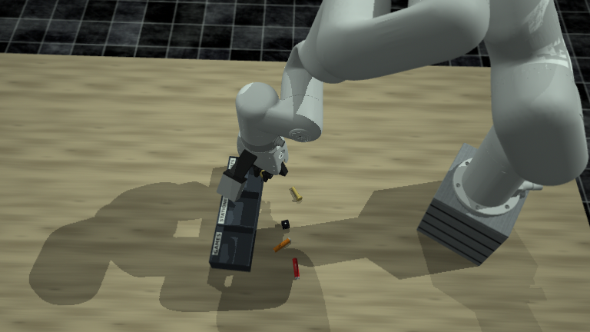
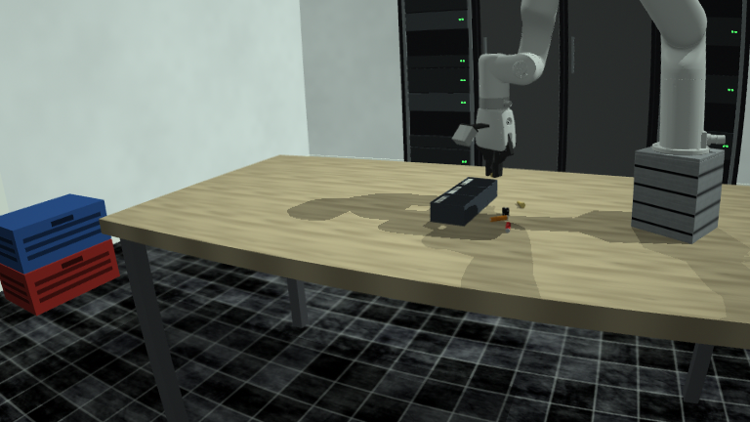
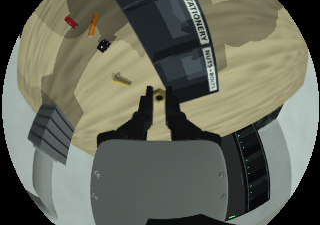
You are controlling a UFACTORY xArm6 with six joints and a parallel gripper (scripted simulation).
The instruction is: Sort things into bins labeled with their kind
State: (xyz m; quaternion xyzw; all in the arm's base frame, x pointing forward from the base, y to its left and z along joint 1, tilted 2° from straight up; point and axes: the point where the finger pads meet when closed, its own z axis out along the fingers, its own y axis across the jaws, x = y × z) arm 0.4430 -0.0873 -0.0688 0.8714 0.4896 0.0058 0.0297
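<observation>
Right now the brass bolt is 8 cm below my hand, 8 cm behind it and 2 cm to the left of it. Also, from my hand: brass nut: 2 cm below; dark three-part bin: 7 cm to the left, 7 cm below, 6 cm ahead; black die: 10 cm to the left, 8 cm below, 5 cm behind.
</observation>
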